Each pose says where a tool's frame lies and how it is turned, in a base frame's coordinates. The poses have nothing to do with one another.
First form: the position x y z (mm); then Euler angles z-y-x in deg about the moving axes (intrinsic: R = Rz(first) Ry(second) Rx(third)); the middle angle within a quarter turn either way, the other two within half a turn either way.
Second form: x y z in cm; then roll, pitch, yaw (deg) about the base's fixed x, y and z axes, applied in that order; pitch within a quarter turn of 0, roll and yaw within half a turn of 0. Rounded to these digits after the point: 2 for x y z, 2 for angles.
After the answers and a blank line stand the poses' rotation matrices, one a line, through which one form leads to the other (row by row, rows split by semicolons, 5 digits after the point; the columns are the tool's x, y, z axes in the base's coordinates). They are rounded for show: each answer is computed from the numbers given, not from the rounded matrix.
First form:
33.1 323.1 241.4 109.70 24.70 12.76
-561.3 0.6 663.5 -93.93 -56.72 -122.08
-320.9 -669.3 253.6 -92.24 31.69 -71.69
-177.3 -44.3 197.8 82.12 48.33 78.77
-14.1 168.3 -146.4 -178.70 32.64 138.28
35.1 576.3 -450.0 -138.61 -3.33 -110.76
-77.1 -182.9 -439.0 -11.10 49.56 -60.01
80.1 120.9 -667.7 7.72 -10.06 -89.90
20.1 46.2 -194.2 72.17 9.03 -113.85
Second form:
3.31 32.31 24.14 12.76 24.70 109.70
-56.13 0.06 66.35 -122.08 -56.72 -93.93
-32.09 -66.93 25.36 -71.69 31.69 -92.24
-17.73 -4.43 19.78 78.77 48.33 82.12
-1.41 16.83 -14.64 138.28 32.64 -178.70
3.51 57.63 -45.00 -110.76 -3.33 -138.61
-7.71 -18.29 -43.90 -60.01 49.56 -11.10
8.01 12.09 -66.77 -89.90 -10.06 7.72
2.01 4.62 -19.42 -113.85 9.03 72.17

-0.30625 -0.94933 0.07056; 0.85533 -0.24188 0.45815; -0.41787 0.20066 0.88607
-0.03761 -0.57840 0.81488; -0.54744 -0.67028 -0.50103; 0.83600 -0.46494 -0.29143
-0.03326 0.33341 0.94219; -0.85025 0.48607 -0.20201; -0.52532 -0.80782 0.26732
0.09115 -0.09246 0.99154; 0.65856 0.75247 0.00963; -0.74699 0.65211 0.12948
-0.84186 -0.37578 0.38738; -0.01910 0.73807 0.67445; -0.53936 0.56039 -0.62853
-0.74896 -0.27511 0.60281; -0.66006 0.23001 -0.71513; 0.05809 -0.93349 -0.35386
0.63652 -0.55062 0.54006; -0.12488 0.61741 0.77667; -0.76109 -0.56181 0.32423
0.97570 0.17286 -0.13463; 0.13227 0.02519 0.99089; 0.17468 -0.98462 0.00172
0.30240 0.34097 -0.89011; 0.94017 -0.26046 0.21963; -0.15695 -0.90327 -0.39933

